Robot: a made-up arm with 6 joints. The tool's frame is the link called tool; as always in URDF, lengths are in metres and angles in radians. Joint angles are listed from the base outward. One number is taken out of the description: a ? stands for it. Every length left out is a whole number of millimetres.
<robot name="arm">
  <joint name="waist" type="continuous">
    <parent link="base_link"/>
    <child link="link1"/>
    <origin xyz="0.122 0.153 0.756" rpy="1.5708 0 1.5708"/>
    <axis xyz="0 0 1"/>
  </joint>
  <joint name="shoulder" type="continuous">
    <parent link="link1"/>
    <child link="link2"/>
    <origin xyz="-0.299 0.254 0" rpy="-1.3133 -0.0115 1.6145"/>
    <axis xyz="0 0 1"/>
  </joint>
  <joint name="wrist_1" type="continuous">
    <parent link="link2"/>
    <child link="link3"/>
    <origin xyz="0.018 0.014 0" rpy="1.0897 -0.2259 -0.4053"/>
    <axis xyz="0 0 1"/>
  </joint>
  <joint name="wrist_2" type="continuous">
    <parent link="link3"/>
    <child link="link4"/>
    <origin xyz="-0.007 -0.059 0" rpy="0.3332 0.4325 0.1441"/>
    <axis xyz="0 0 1"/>
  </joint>
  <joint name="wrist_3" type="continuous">
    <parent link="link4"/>
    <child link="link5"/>
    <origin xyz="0.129 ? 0" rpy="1.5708 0 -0.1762"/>
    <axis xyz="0 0 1"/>
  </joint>
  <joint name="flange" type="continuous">
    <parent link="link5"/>
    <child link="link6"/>
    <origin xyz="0.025 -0.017 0" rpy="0.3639 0.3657 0.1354"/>
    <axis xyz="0 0 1"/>
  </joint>
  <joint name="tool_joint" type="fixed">
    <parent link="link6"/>
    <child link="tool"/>
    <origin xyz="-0.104 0.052 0" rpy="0.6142 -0.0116 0.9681"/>
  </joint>
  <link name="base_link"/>
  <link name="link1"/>
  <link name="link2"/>
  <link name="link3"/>
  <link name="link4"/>
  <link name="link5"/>
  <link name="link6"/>
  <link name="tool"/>
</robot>
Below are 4 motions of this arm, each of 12 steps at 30 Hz.
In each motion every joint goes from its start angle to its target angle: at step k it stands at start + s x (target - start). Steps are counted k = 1, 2, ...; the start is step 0. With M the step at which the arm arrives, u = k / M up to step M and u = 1 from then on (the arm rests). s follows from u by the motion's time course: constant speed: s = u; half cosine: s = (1 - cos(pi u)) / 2; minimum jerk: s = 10 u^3 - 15 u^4 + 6 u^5.
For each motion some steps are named. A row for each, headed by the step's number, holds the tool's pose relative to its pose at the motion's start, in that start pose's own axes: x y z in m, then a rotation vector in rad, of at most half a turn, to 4 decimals.
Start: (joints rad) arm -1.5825 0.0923 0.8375 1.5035 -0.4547 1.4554
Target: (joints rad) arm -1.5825 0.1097 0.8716 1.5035 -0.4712 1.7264
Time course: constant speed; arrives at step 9
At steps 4, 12:
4: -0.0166 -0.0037 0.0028 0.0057 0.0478 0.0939
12: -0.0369 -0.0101 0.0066 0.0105 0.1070 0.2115

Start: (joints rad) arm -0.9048 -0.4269 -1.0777 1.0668 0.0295 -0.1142
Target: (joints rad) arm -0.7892 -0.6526 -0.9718 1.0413 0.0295 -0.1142
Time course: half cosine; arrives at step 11
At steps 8, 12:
8: 0.0176 -0.0333 -0.0106 0.1269 0.1217 0.0232
12: 0.0217 -0.0398 -0.0139 0.1519 0.1474 0.0290

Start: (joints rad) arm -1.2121 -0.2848 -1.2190 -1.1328 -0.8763 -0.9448
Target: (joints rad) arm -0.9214 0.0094 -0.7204 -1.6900 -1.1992 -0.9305
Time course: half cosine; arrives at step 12
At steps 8, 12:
8: -0.1164 0.0280 -0.1471 -0.3065 -0.2305 0.1635
12: -0.1497 0.0204 -0.1929 -0.4000 -0.2707 0.2195

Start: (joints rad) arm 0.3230 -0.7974 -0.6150 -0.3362 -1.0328 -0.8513
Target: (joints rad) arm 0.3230 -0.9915 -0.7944 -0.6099 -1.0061 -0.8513
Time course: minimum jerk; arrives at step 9
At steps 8, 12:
8: -0.0694 -0.0307 0.1652 0.4253 0.1543 0.2332
12: -0.0699 -0.0316 0.1672 0.4305 0.1557 0.2355

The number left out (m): -0.252
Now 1 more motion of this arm.
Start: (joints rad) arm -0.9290 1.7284 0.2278 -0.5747 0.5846 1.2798
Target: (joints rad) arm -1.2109 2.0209 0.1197 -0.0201 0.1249 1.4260
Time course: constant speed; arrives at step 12
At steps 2, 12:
2: -0.0164 0.0086 -0.0081 -0.0675 -0.1334 0.0079
12: -0.0673 0.0255 -0.0713 -0.3315 -0.8090 0.0754

